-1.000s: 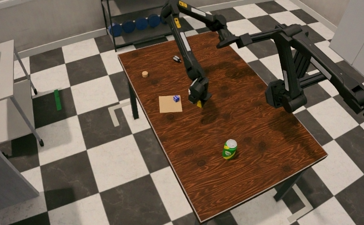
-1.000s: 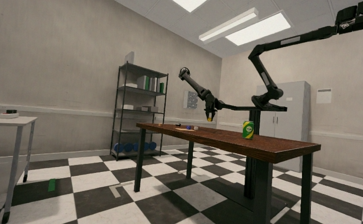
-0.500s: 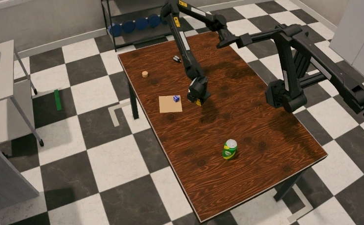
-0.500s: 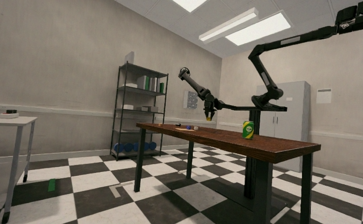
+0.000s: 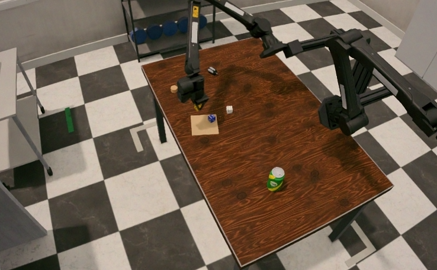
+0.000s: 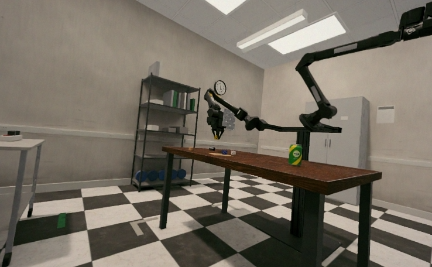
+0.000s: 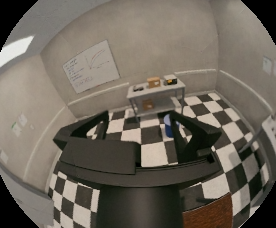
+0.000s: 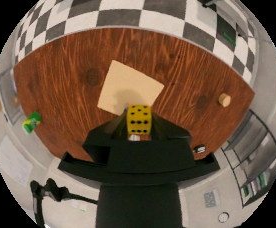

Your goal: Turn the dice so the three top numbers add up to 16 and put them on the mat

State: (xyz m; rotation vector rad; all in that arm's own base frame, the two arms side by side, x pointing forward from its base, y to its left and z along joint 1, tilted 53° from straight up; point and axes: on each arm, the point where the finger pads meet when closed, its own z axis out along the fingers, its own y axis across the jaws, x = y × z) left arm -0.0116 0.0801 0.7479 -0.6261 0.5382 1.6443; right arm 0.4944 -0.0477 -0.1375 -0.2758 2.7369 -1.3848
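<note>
Now: right hand 20 mm past the tan mat, 30 mm to the right of it and 120 mm above it. The rest, counted from my right hand: yellow die (right at my right hand); then blue die (70 mm behind, 20 mm to the left, 100 mm below); then white die (190 mm behind, 100 mm below).
</note>
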